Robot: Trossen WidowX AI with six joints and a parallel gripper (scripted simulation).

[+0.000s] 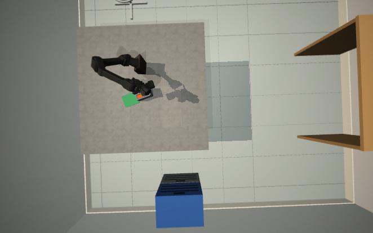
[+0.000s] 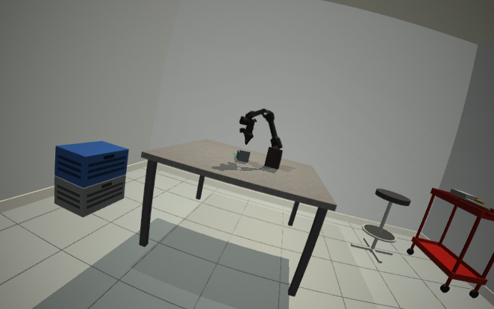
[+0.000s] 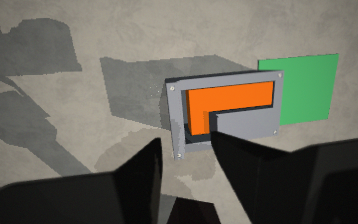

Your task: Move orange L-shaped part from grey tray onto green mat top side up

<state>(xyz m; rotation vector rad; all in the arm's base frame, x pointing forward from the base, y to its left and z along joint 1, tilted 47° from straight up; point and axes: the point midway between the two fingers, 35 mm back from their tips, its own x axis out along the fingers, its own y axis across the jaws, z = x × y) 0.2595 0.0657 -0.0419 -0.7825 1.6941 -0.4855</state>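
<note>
Right now my gripper tip is 1 cm short of the orange L-shaped part, 6 cm to the left of it and 10 cm above it. The rest, counted from my gripper tip: green mat 5 cm ahead, 22 cm to the right, 16 cm below.
</note>
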